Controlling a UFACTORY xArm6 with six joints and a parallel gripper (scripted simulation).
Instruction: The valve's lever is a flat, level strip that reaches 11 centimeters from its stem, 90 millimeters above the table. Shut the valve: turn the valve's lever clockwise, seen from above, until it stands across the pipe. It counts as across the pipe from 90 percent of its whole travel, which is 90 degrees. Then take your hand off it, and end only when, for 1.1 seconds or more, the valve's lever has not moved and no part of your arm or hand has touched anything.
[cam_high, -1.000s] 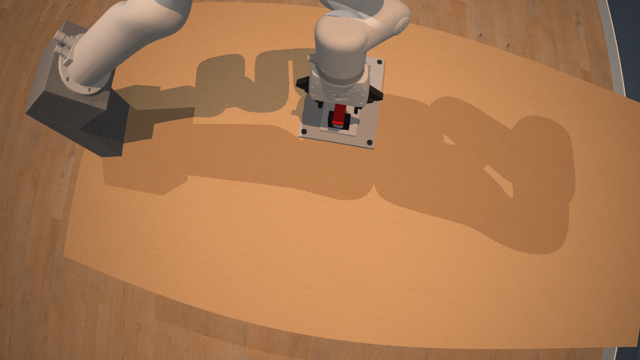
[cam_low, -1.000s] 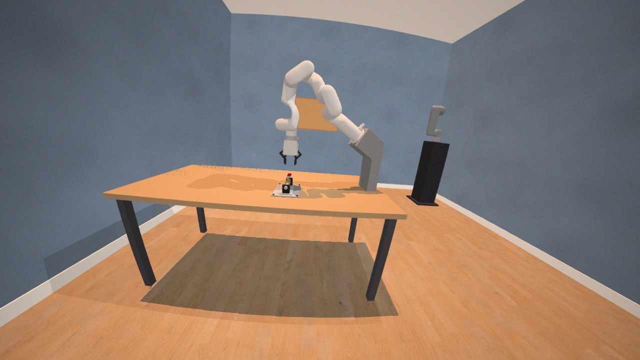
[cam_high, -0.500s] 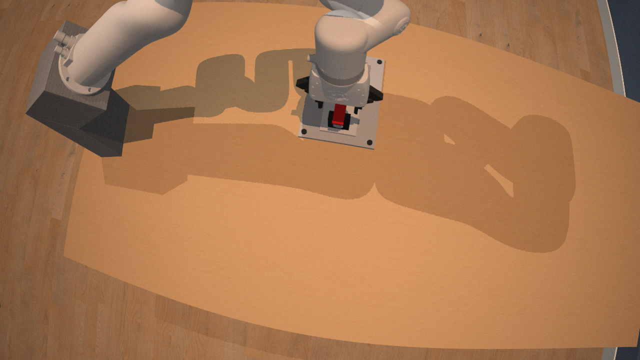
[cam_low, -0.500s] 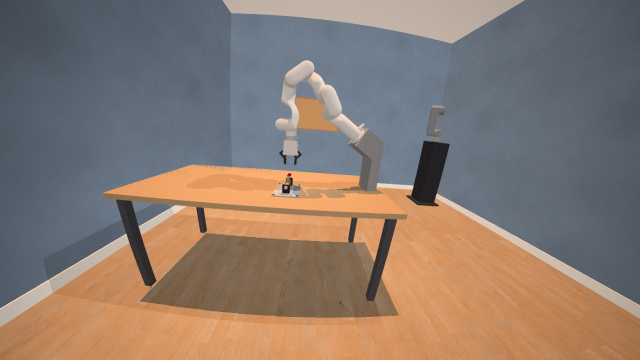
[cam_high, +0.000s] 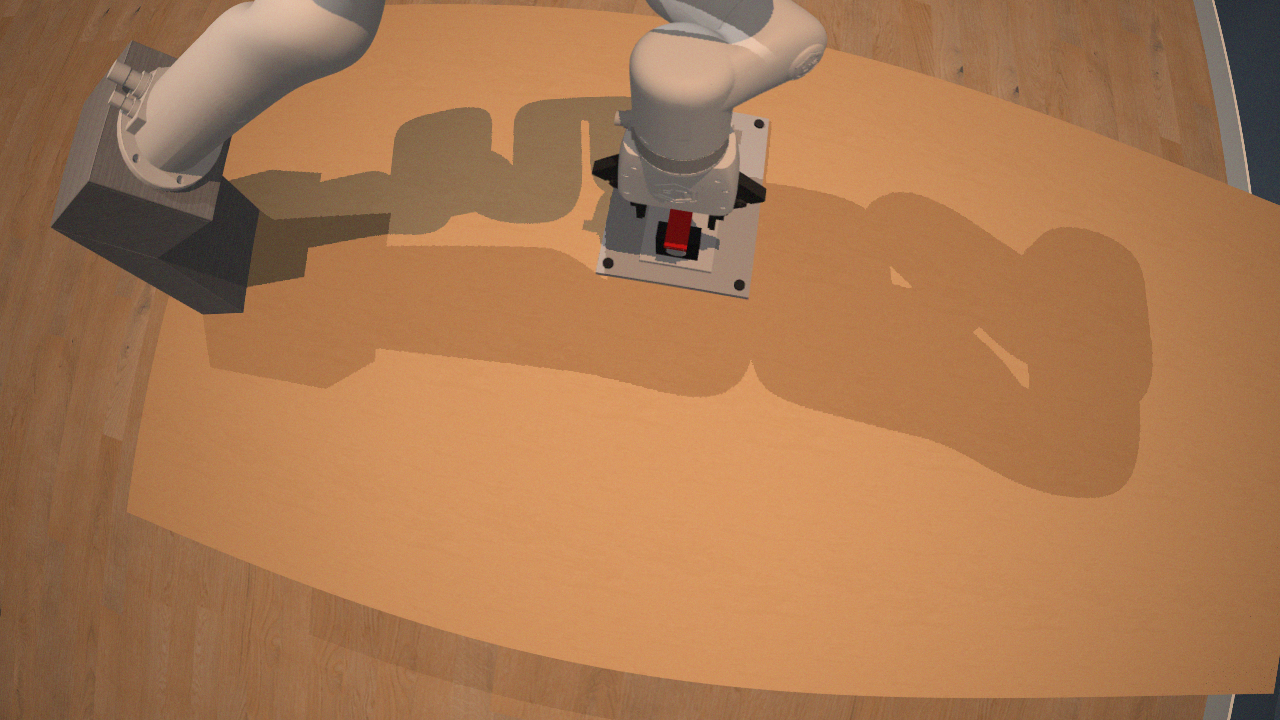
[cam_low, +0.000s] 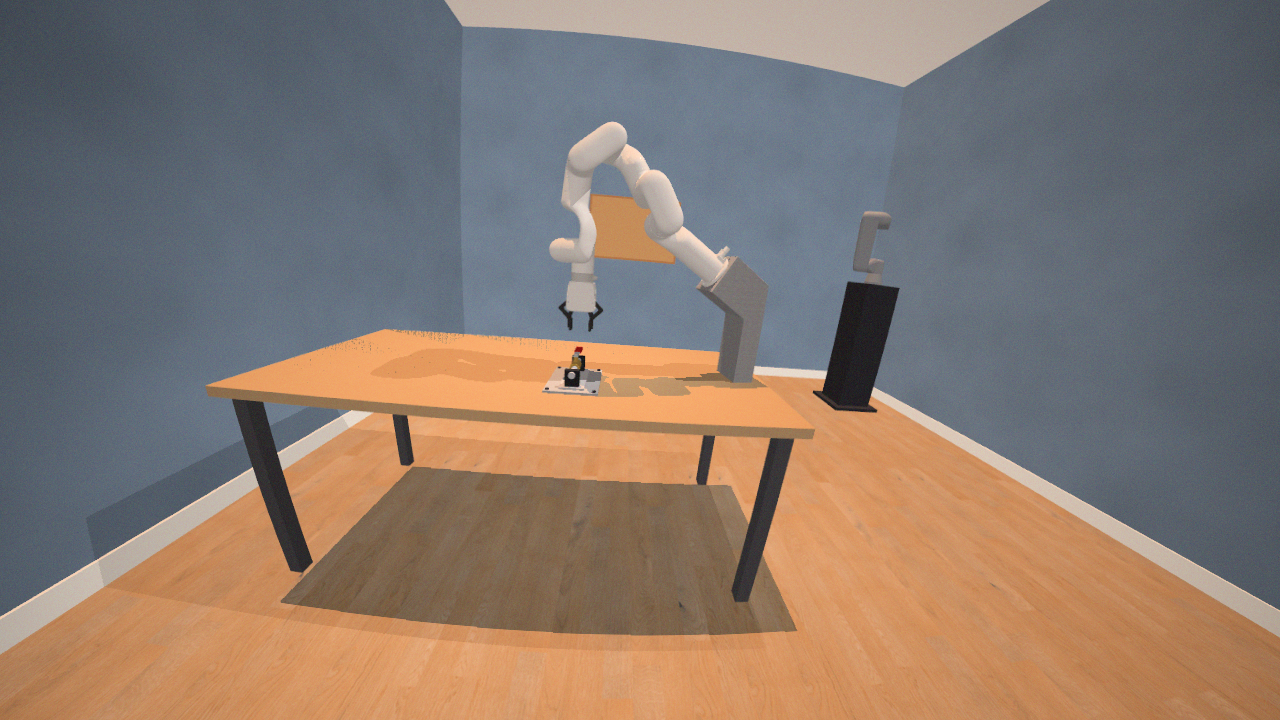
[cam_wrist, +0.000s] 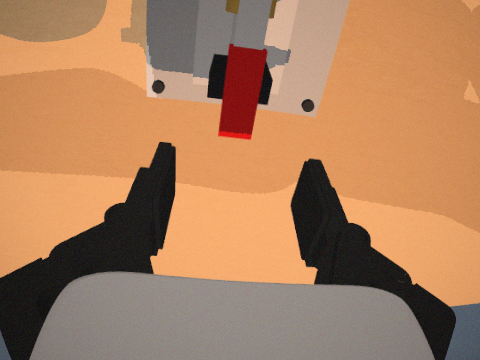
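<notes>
My gripper is now 50 mm to the right of the lever and 80 mm above it.
</notes>
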